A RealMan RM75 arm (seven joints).
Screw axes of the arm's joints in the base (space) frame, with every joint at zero. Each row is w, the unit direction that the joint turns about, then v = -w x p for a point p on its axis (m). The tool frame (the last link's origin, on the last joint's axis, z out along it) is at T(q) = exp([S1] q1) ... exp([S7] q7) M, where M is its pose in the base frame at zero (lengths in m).
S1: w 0 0 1 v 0 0 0
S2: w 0 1 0 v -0.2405 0 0
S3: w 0 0 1 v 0 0 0
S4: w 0 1 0 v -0.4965 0 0
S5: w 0 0 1 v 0 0 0
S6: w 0 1 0 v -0.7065 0 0
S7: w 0 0 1 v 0 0 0
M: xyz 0 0 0.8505 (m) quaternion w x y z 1 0 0 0
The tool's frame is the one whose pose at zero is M.
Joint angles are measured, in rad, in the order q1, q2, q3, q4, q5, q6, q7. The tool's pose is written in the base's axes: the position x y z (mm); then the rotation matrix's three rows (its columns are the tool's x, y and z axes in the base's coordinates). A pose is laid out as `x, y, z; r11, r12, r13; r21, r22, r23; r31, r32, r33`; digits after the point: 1 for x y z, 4 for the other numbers.
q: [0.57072, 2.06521, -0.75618, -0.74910, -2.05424, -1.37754, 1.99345]
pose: 259.1, 367.2, 12.5; 0.5152, -0.8259, -0.2290; -0.7029, -0.5601, 0.4384; -0.4903, -0.0649, -0.8691
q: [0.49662, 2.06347, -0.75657, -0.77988, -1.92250, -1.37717, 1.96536]
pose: 268.6, 358.8, 28.0; 0.4575, -0.8408, -0.2894; -0.6600, -0.5392, 0.5231; -0.5959, -0.0483, -0.8016
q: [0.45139, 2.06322, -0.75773, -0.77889, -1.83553, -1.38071, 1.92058]
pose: 275.6, 350.9, 34.5; 0.4280, -0.8421, -0.3281; -0.6231, -0.5380, 0.5677; -0.6546, -0.0385, -0.7550
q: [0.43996, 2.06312, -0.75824, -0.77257, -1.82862, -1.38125, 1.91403]
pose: 279.5, 347.5, 33.8; 0.4191, -0.8471, -0.3268; -0.6259, -0.5303, 0.5719; -0.6577, -0.0351, -0.7524
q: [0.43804, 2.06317, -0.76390, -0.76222, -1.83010, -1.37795, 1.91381]
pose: 281.3, 346.0, 30.9; 0.4140, -0.8511, -0.3230; -0.6351, -0.5242, 0.5673; -0.6521, -0.0297, -0.7576
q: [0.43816, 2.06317, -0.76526, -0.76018, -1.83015, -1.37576, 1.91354]
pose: 281.6, 346.0, 30.3; 0.4133, -0.8519, -0.3216; -0.6363, -0.5229, 0.5672; -0.6514, -0.0298, -0.7582
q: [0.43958, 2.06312, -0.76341, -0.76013, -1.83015, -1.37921, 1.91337]
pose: 280.9, 346.1, 30.5; 0.4138, -0.8505, -0.3247; -0.6357, -0.5252, 0.5657; -0.6517, -0.0276, -0.7580
